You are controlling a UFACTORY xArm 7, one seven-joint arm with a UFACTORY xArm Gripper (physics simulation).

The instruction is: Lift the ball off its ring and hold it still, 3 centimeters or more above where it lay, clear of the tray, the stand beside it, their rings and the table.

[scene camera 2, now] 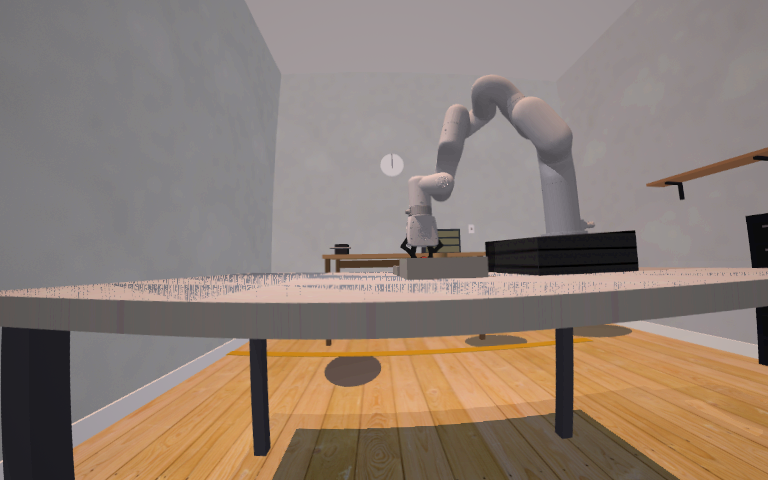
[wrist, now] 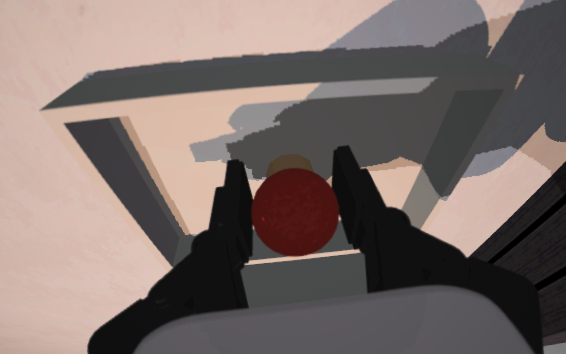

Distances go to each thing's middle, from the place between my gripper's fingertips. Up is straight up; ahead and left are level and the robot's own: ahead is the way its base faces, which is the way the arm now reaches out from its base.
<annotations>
Right now the grey tray point(wrist: 156, 145) is 1 cm to the left of my hand. The rest, counted from my hand: stand point(scene camera 2: 440, 266) 20 cm to the left, 2 cm behind, 1 cm above; then red ball point(wrist: 295, 212) 2 cm above, 1 cm to the left.
</annotations>
